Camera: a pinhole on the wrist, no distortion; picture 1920 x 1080 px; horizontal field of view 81.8 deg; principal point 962.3 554.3 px. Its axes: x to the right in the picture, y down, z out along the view. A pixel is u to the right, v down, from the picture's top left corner.
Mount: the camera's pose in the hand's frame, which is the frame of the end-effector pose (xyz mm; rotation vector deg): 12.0 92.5 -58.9 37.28 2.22 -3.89
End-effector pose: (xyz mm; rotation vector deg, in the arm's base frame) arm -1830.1 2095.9 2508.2 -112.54 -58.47 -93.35
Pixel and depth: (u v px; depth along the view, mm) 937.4 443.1 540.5
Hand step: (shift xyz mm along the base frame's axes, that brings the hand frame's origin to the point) 23.3 420.1 -121.9
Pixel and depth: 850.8 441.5 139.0
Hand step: 27.8 31.8 -12.1
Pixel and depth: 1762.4 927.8 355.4
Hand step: 175.5 303.0 194.2
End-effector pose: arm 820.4 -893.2 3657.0 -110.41 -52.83 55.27
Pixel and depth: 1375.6 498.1 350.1
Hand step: -142.5 247.5 -4.1
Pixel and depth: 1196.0 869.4 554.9
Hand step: -368.0 327.4 -129.3
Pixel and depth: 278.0 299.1 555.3
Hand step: -510.8 -34.7 246.9
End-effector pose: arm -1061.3 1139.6 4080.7 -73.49 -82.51 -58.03
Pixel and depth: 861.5 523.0 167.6
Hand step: -20.2 68.3 -17.8
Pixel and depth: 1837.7 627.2 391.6
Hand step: -176.1 301.0 261.5
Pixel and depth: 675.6 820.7 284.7
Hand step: -44.6 191.3 -99.9
